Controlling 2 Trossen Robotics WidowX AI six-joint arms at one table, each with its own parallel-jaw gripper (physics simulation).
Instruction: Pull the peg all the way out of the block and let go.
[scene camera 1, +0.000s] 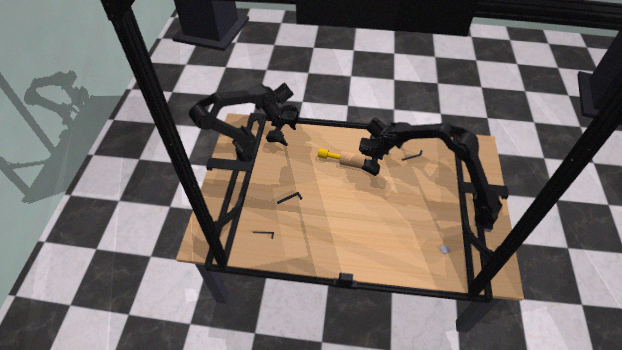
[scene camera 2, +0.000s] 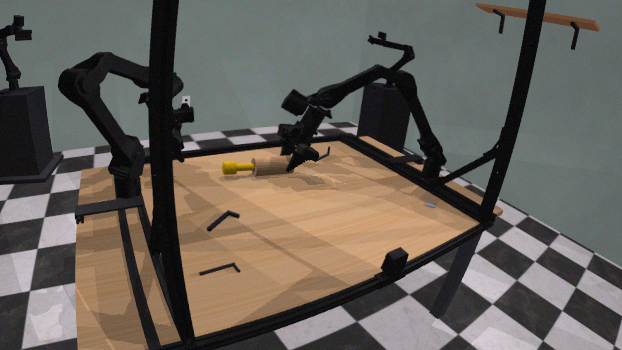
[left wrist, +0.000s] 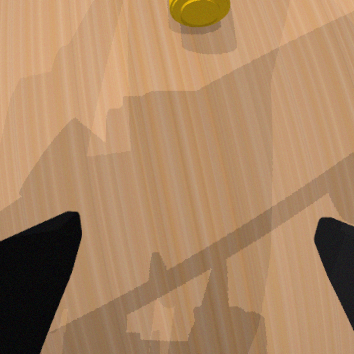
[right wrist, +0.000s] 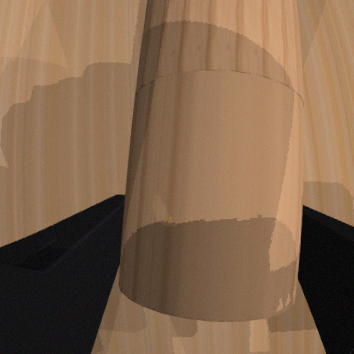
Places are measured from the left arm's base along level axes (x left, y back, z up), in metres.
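Pixels of known places: left gripper, fingertip midpoint: (scene camera 1: 291, 137) (scene camera 2: 183, 155) (left wrist: 202, 227); right gripper, fingertip midpoint: (scene camera 1: 363, 163) (scene camera 2: 283, 167) (right wrist: 207, 211); left arm's base, link origin: (scene camera 1: 245, 157) (scene camera 2: 128, 195); right arm's base, link origin: (scene camera 1: 484, 220) (scene camera 2: 430, 176).
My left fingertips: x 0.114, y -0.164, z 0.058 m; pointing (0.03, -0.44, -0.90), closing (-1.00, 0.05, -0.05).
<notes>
For each thing: its top centre in the pictures, then the offset to it from my left fingertips. "spot": a spot on its surface instead. Level surfaces: height alone.
- yellow peg, top centre: (scene camera 2: 243, 161) (scene camera 1: 333, 152) dy -0.185, dx -0.004, dz -0.028 m
- round wooden block, top centre: (right wrist: 236, 64) (scene camera 2: 273, 157) (scene camera 1: 355, 156) dy -0.278, dx -0.001, dz -0.021 m
- wooden table, surface height: dz -0.077 m
- small grey square, surface spot: (scene camera 2: 430, 204) (scene camera 1: 444, 249) spot: dy -0.684, dx -0.287, dz -0.074 m
The yellow peg (scene camera 1: 324, 153) (scene camera 2: 230, 168) (left wrist: 200, 11) has a thick round head and a thinner shaft that goes into one end of the round wooden block (scene camera 1: 351, 159) (scene camera 2: 270, 166) (right wrist: 215, 150). How deep the shaft reaches is hidden. My right gripper (scene camera 1: 368, 162) (right wrist: 207, 211) is shut on the far end of the block, one finger on each side. My left gripper (scene camera 1: 289, 136) (left wrist: 202, 227) is open and empty, to the left of the peg head and apart from it. In scene camera 2 a post hides part of it.
Black L-shaped pieces (scene camera 1: 290, 197) (scene camera 1: 265, 233) (scene camera 1: 413, 156) lie on the wooden table (scene camera 1: 350, 230). A small grey square (scene camera 1: 444, 249) (scene camera 2: 430, 204) lies near the right edge. A black frame (scene camera 1: 280, 276) runs round the table, with tall posts (scene camera 2: 164, 125).
</notes>
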